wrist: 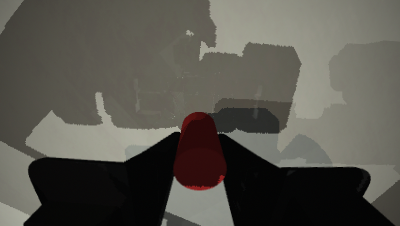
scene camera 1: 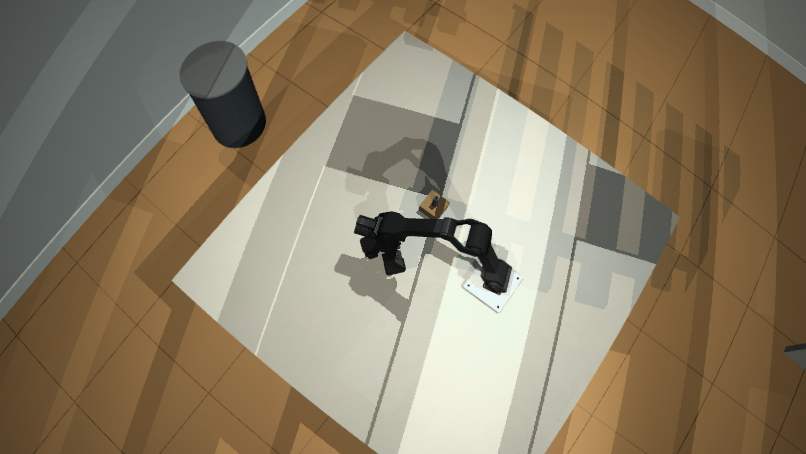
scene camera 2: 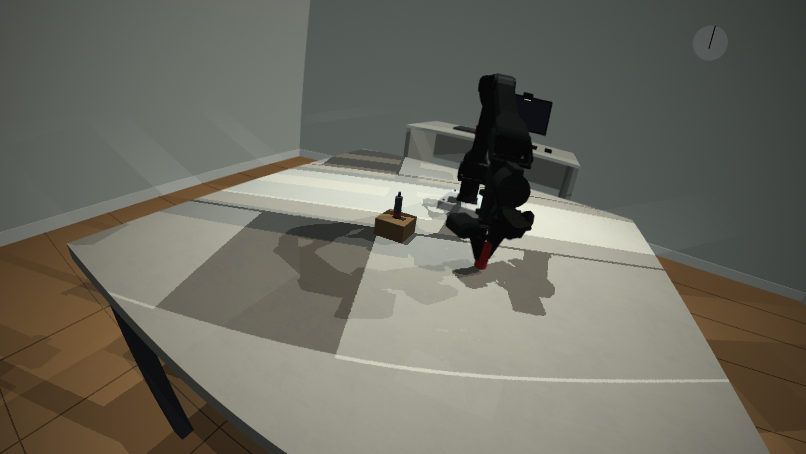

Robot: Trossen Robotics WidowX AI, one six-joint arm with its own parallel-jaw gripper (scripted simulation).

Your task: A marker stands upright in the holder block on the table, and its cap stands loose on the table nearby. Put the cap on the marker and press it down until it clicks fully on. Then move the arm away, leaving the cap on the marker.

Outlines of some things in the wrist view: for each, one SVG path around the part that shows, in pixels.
My gripper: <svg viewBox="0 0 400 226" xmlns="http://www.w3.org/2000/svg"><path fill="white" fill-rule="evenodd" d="M218 134L227 164L227 173L223 181L234 222L233 226L395 226L380 211L374 208L369 201L363 198L371 180L370 174L365 169L352 166L328 168L279 167L247 150L227 135ZM180 132L173 132L148 150L144 150L125 162L52 157L34 160L28 166L28 174L42 206L32 216L29 216L23 225L161 226L173 185L173 164Z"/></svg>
A red cap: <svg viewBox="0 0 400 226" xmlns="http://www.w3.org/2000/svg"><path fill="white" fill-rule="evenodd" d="M194 112L189 114L183 121L173 164L173 174L177 182L187 189L208 190L216 187L223 181L227 173L227 164L214 120L204 112Z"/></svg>
